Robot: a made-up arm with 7 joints.
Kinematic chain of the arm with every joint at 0, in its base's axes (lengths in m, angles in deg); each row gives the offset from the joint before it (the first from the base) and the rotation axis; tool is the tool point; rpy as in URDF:
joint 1: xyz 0 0 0.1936 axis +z
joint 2: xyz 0 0 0 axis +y
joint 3: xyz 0 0 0.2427 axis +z
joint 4: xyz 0.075 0 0 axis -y
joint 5: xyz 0.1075 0 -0.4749 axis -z
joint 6: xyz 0 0 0 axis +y
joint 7: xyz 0.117 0 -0.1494 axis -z
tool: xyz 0 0 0 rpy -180 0 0
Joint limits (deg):
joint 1: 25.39..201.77
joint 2: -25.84..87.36
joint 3: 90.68..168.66
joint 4: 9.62..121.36
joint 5: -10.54..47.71
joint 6: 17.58..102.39
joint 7: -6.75..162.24
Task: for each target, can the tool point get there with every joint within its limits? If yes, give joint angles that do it. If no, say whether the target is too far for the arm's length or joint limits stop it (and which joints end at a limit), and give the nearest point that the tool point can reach.
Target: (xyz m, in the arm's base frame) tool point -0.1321 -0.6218 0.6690
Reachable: yes | joints 159.49 40.15 118.44 89.36 39.77 54.04 77.81
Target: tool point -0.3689 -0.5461 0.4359
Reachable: yes | joints 137.80 33.24 107.97 83.17 -0.20 79.49 128.58
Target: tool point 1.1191 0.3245 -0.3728
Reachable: no: too far | nearest point 0.7001 0.1333 -0.0255 | short by 0.577 m
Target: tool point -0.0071 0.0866 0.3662
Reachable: no: joint limits stop it (at a limit: joint 1, joint 2, joint 3, joint 6) | nearest point 0.2534 0.1799 0.4359 | short by 0.285 m
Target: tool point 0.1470 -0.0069 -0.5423
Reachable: no: joint limits stop it (at a limit: joint 2, joint 3, joint 5) | nearest point 0.1547 -0.0073 -0.2944 | short by 0.248 m
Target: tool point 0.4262 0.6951 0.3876
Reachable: no: joint limits stop it (at a limit: joint 1, joint 2, joint 4, joint 6) | nearest point 0.4336 0.7692 0.4127 | short by 0.079 m
